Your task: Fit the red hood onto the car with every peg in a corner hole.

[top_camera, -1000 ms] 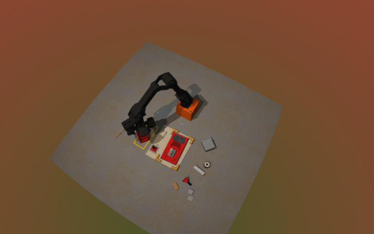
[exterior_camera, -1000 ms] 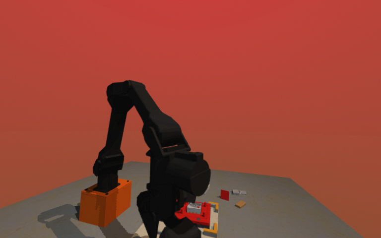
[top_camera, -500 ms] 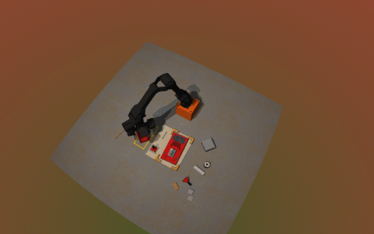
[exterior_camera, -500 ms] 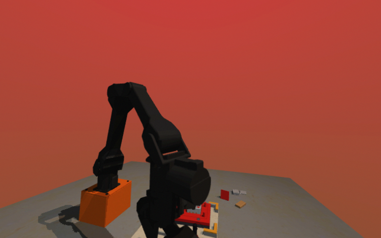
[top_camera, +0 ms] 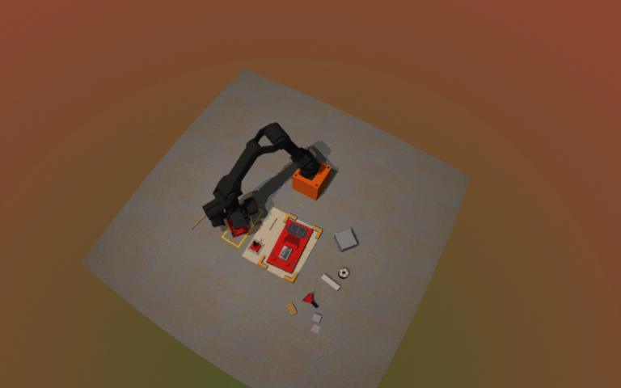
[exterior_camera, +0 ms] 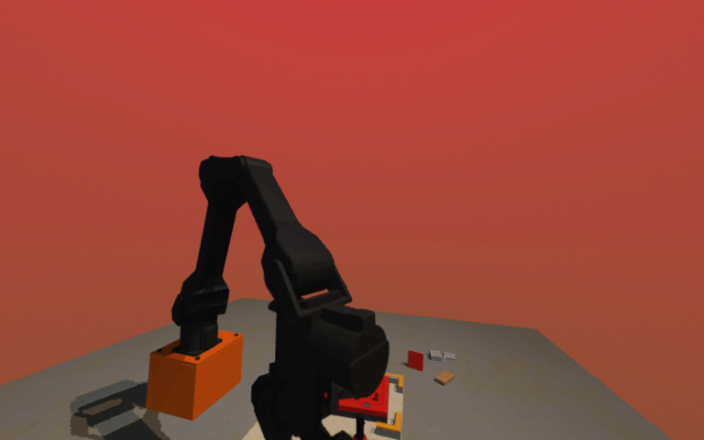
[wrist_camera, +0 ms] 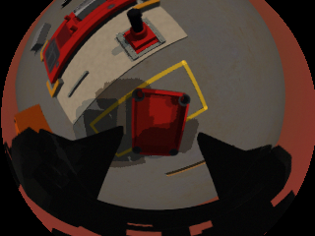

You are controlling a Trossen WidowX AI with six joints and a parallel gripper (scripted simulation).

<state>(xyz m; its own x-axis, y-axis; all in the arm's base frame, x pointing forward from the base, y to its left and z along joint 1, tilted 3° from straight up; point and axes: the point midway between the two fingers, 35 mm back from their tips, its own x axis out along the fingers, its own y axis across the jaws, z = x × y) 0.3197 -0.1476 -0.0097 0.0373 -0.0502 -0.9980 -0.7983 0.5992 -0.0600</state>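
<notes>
Right now the red hood is 30 mm below my gripper tip. Round my gripper tip: thin wooden stick (140 mm to the right, 40 mm below, 30 mm ahead); tan tile (370 mm to the left, 180 mm ahead, 40 mm below); grey engine block (240 mm to the left, 20 mm below).
</notes>
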